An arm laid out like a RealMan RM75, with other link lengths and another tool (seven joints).
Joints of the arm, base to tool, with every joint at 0 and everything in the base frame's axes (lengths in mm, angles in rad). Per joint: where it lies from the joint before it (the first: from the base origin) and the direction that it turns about. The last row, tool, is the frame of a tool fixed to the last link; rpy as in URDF.
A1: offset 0 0 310.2 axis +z
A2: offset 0 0 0 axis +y
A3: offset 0 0 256 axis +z
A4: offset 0 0 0 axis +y
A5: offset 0 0 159.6 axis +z
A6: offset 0 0 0 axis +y
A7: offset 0 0 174.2 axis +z
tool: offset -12 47 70 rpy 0.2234 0 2.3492
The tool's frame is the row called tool.
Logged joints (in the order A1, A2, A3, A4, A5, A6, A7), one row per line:
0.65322 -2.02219 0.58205 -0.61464 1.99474 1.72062 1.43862
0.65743 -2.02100 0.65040 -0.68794 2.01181 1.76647 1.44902
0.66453 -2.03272 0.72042 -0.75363 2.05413 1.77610 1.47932
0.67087 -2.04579 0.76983 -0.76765 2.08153 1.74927 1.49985
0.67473 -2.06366 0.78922 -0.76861 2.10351 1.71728 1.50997
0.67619 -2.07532 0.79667 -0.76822 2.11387 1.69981 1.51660
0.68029 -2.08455 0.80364 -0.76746 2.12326 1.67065 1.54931
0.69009 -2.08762 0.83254 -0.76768 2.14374 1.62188 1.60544
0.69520 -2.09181 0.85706 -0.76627 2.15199 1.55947 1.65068
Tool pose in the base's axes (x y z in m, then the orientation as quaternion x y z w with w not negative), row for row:
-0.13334 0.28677 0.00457 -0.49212 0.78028 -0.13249 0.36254
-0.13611 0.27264 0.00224 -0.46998 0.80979 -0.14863 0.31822
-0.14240 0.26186 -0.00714 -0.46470 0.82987 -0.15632 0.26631
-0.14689 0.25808 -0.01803 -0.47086 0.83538 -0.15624 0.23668
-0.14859 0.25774 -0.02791 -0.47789 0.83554 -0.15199 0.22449
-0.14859 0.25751 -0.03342 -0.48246 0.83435 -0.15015 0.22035
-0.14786 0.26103 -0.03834 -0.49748 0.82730 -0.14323 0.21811
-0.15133 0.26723 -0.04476 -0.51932 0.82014 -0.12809 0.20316
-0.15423 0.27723 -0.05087 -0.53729 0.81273 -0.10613 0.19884
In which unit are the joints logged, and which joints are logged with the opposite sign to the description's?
The joints are logged in radians. Opposite sign: A1, A4, A7.
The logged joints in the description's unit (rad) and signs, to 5 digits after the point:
-0.65322 -2.02219 0.58205 0.61464 1.99474 1.72062 -1.43862
-0.65743 -2.02100 0.65040 0.68794 2.01181 1.76647 -1.44902
-0.66453 -2.03272 0.72042 0.75363 2.05413 1.77610 -1.47932
-0.67087 -2.04579 0.76983 0.76765 2.08153 1.74927 -1.49985
-0.67473 -2.06366 0.78922 0.76861 2.10351 1.71728 -1.50997
-0.67619 -2.07532 0.79667 0.76822 2.11387 1.69981 -1.51660
-0.68029 -2.08455 0.80364 0.76746 2.12326 1.67065 -1.54931
-0.69009 -2.08762 0.83254 0.76768 2.14374 1.62188 -1.60544
-0.69520 -2.09181 0.85706 0.76627 2.15199 1.55947 -1.65068

